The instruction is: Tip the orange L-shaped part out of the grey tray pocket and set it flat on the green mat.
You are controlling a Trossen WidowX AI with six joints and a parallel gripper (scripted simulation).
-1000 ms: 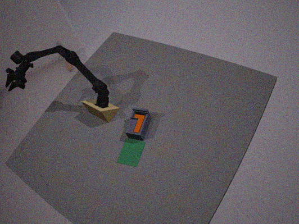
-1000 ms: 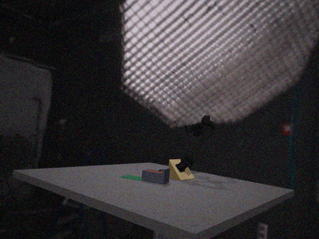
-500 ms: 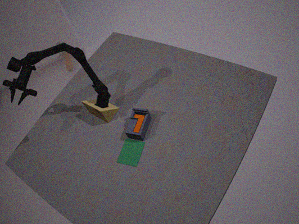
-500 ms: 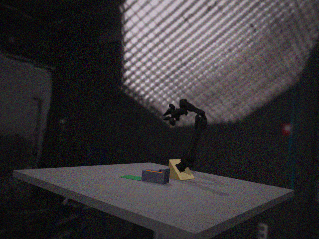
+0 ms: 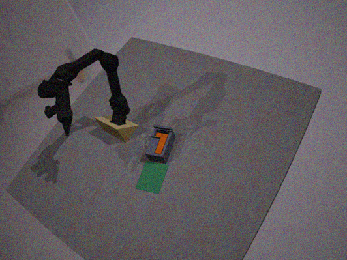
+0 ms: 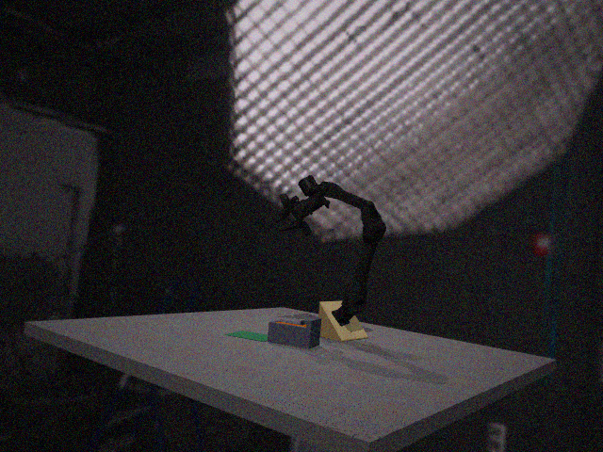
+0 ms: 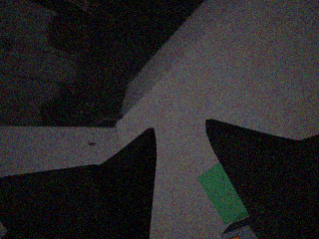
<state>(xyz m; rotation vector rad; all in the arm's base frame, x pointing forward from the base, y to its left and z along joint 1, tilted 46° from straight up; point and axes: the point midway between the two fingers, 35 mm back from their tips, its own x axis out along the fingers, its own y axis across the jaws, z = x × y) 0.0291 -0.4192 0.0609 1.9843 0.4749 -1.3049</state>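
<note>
Now: gripper tip 340 mm above the orange L-shaped part, 260 mm to the right of it and 180 mm short of it. The rest, counted from my gripper tip: green mat (400 mm below, 220 mm ahead, 100 mm to the left).
</note>
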